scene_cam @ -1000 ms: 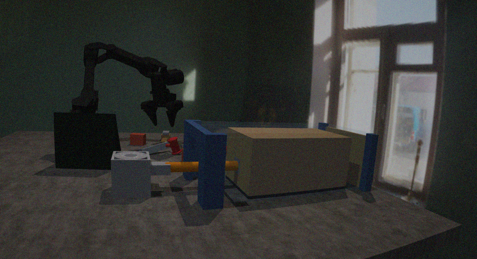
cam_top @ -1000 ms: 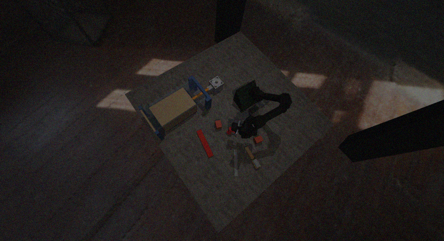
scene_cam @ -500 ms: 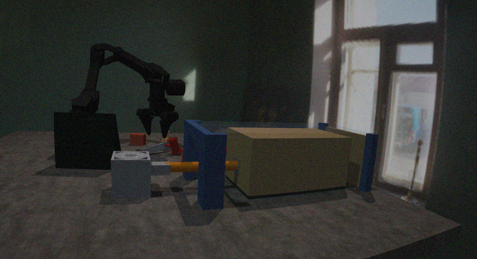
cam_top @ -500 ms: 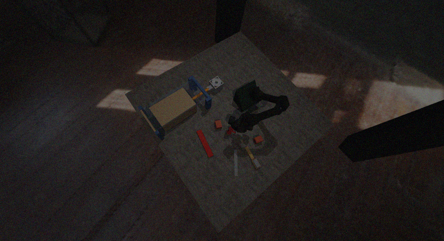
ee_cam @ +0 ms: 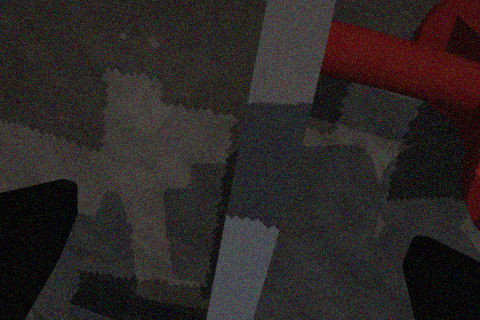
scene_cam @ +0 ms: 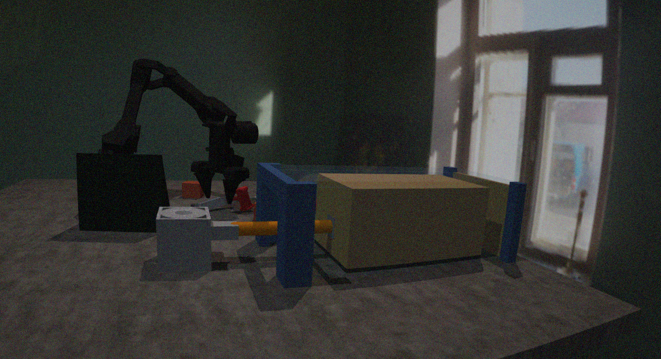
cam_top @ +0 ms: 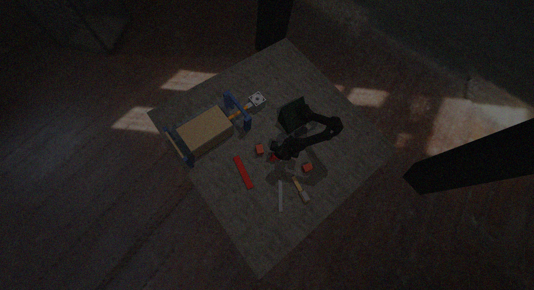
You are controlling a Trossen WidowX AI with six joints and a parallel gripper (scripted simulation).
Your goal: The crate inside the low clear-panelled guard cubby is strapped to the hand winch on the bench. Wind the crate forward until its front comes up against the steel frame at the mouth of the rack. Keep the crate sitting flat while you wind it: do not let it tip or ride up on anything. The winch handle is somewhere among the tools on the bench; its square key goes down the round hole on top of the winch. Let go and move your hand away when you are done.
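Right now the crank handle is 1 cm ahead of my gripper tip. The rest, counted from my gripper tip: thin grey bar: 20 cm to the left, 19 cm ahead, 2 cm below; then tan-handled tool: 26 cm to the left, 7 cm ahead; then red knob: 6 cm ahead, 1 cm to the right, 1 cm above.
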